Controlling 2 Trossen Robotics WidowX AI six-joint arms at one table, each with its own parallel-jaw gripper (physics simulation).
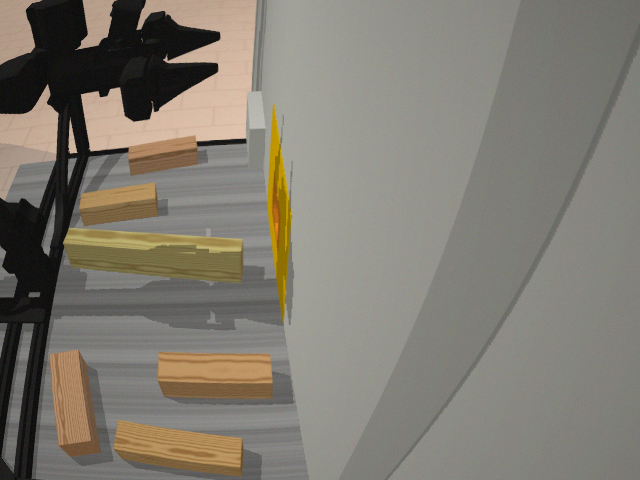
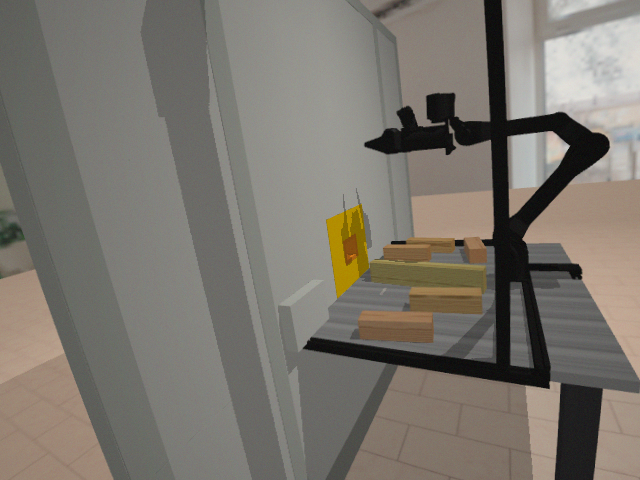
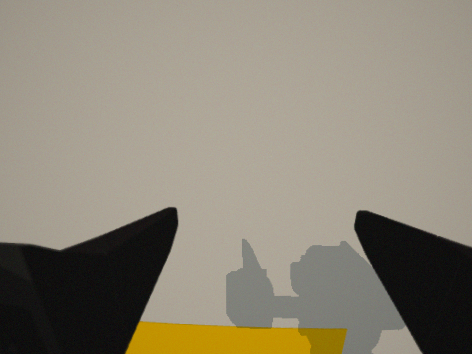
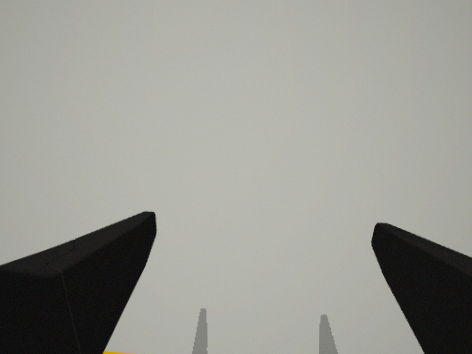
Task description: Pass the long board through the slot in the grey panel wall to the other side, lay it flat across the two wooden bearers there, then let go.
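Places are measured from the left arm's base along level axes (x up, y right, z ahead), in millimetres.
Where they show: left gripper, fingertip midpoint: (image 3: 265,217); right gripper, fingertip midpoint: (image 1: 219,50) (image 2: 370,144) (image 4: 264,228); right arm's base at its link origin: (image 1: 35,277) (image 2: 514,277).
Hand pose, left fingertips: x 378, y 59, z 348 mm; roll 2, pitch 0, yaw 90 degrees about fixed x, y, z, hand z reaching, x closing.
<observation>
Things, the pixels of their centre, and the offset from my left fingertips. "spot": a spot on its surface instead. Level surfaces: height alone.
- long yellow-green board at the middle of its body: (image 1: 149,254) (image 2: 423,274) dx -366, dy -28, dz +345 mm
- wall's slot at a spot on its surface: (image 2: 351,250) spot: dx -305, dy -61, dz +120 mm
- grey table at its surface level: dx -397 mm
- light grey block at a spot on its surface: (image 1: 255,144) spot: dx -335, dy +211, dz +152 mm
The long yellow-green board (image 1: 155,258) (image 2: 428,275) lies on the table on the right arm's side, one end facing the grey panel wall (image 1: 387,155) (image 2: 289,155). The wall's slot (image 2: 351,250) has an orange lining and a yellow surround (image 1: 283,289) (image 2: 336,268) (image 3: 225,341). My right gripper (image 1: 218,51) (image 2: 366,144) (image 4: 264,228) is open and empty, high above the table, its fingers pointing at the wall above the slot. My left gripper (image 3: 265,217) is open and empty, facing the wall above the yellow surround. The two bearers beyond the wall do not show.
Several short wooden blocks (image 1: 215,374) (image 2: 395,326) lie on both sides of the long board on the grey table (image 1: 129,335) (image 2: 584,330). A light grey block (image 1: 255,144) (image 2: 305,312) stands against the wall at the table's edge. A black frame post (image 2: 496,103) rises beside the right arm.
</observation>
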